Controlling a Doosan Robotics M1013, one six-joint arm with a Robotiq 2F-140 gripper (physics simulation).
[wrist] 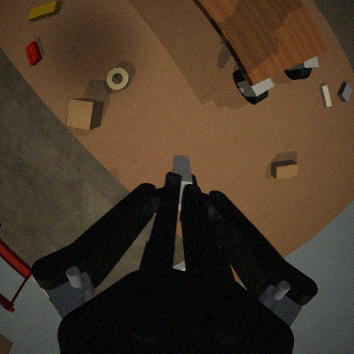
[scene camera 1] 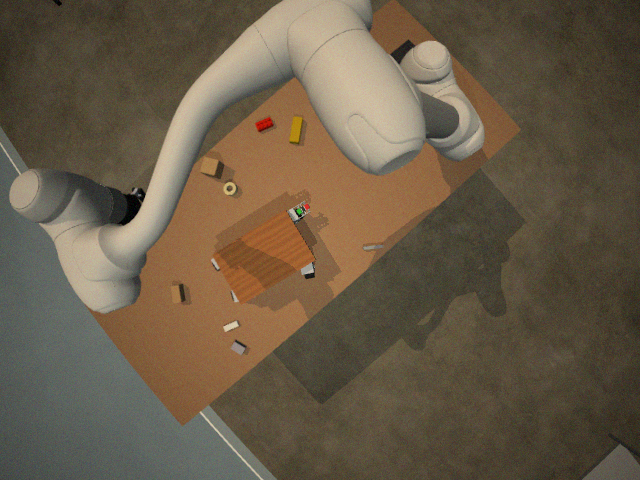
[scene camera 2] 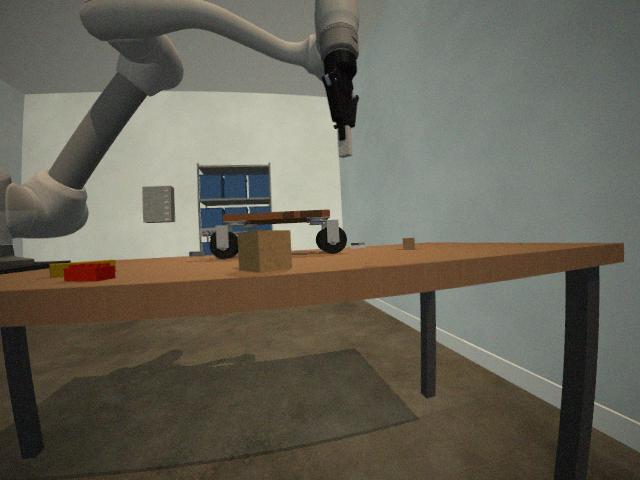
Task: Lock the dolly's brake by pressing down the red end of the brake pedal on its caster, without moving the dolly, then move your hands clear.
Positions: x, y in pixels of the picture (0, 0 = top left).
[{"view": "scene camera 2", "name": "gripper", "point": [345, 156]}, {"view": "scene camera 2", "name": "red brick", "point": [93, 271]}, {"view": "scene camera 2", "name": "tan block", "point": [259, 251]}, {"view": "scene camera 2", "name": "dolly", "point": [332, 239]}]
